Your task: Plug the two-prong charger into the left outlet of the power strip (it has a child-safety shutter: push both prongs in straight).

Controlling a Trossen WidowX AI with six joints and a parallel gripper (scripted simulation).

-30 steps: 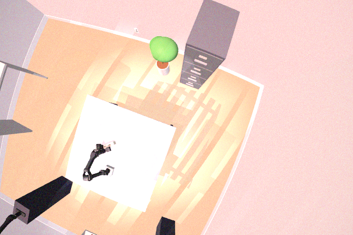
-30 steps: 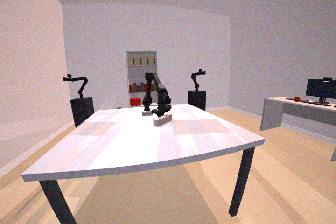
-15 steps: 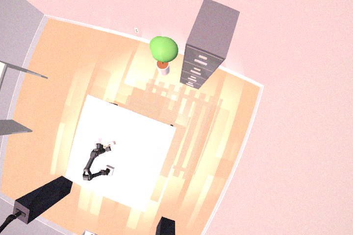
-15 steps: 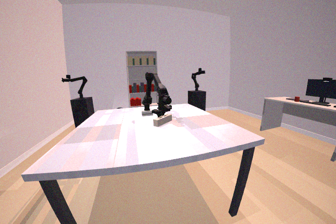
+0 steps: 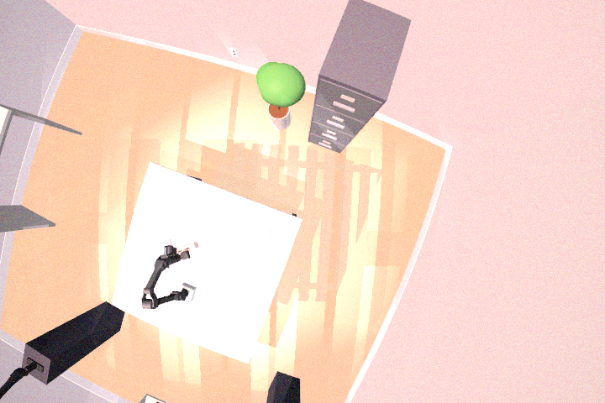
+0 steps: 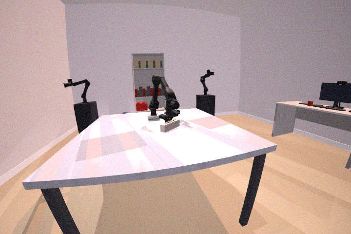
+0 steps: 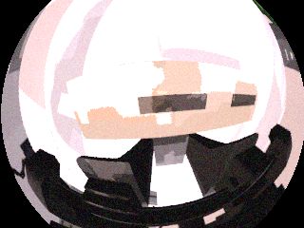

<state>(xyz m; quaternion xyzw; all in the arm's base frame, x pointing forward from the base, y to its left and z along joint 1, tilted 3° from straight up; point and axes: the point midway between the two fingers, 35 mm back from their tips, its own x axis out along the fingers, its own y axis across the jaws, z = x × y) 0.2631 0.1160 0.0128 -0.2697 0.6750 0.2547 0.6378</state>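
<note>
Right now my gripper tip is 10 mm short of the dark two-prong charger, 10 mm to the right of it and 10 mm below it.
</note>
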